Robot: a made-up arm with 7 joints.
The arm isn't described. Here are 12 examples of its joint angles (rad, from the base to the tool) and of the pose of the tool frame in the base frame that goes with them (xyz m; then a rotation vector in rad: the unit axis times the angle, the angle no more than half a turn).
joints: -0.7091 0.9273 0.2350 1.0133 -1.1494 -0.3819 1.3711
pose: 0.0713 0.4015 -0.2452 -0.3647 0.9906 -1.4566
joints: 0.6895 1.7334 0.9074 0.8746 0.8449 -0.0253 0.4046
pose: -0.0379 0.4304 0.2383 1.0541 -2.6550 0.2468
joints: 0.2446 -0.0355 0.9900 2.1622 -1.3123 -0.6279 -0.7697
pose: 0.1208 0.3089 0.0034 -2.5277 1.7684 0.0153
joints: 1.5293 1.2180 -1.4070 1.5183 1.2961 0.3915 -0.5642
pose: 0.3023 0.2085 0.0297 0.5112 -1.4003 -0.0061
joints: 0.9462 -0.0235 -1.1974 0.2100 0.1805 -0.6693 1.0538
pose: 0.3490 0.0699 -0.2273 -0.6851 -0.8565 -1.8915
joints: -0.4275 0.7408 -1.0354 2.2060 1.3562 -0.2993 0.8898
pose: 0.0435 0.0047 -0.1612 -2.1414 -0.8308 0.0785
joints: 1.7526 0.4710 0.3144 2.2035 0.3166 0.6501 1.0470
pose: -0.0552 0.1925 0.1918 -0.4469 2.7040 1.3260
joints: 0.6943 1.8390 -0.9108 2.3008 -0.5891 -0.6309 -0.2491
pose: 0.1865 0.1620 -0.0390 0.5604 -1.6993 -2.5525
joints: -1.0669 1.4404 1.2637 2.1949 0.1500 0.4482 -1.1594
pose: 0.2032 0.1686 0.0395 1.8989 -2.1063 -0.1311
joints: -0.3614 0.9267 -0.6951 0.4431 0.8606 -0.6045 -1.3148
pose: -0.0248 0.4055 -0.3069 1.8035 -0.7342 0.1623
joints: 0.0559 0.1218 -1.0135 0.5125 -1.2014 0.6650 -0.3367
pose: 0.0894 0.0704 -0.3956 1.0875 -0.4927 -1.9784
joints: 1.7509 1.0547 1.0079 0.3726 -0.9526 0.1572 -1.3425
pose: 0.1195 0.5218 0.0729 1.7251 -0.5252 2.2607
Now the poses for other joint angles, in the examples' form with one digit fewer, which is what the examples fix.
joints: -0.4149 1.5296 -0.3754 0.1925 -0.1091 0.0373 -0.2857
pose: 0.028 0.547 -0.051 1.622 0.466 -0.914
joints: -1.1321 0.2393 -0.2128 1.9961 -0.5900 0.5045 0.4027
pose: 0.037 0.095 -0.237 -0.151 -0.246 -0.809
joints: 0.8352 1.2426 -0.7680 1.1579 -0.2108 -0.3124 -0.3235
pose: 0.294 0.331 -0.036 1.344 -1.571 -1.097
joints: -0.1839 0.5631 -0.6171 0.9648 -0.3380 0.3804 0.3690
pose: 0.110 0.192 -0.355 0.105 -0.013 -1.073
